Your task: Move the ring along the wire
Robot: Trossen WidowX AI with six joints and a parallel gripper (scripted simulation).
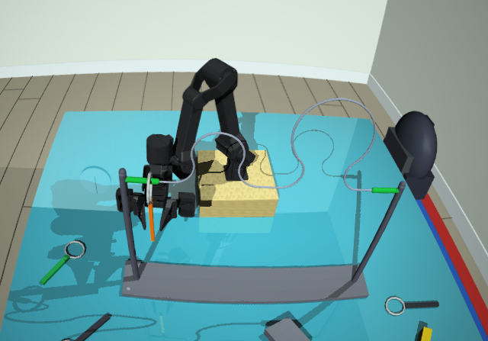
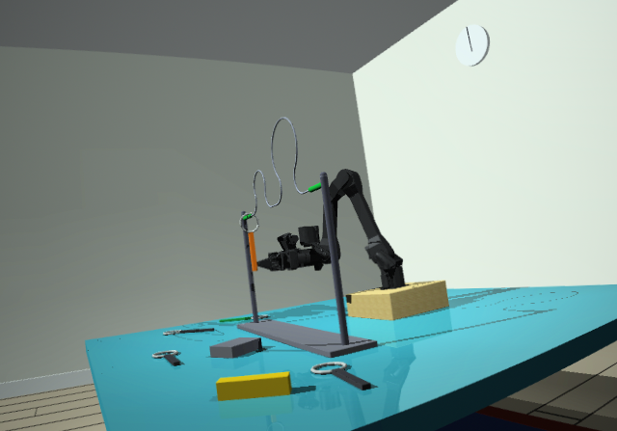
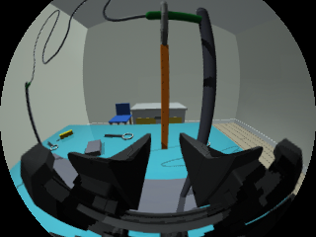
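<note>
My gripper tip is 1 cm short of the ring with orange handle and 8 cm below it. The rest, counted from my gripper tip: grey block (22 cm ahead, 29 cm to the left, 19 cm below); yellow block (33 cm ahead, 65 cm to the left, 18 cm below).
</note>
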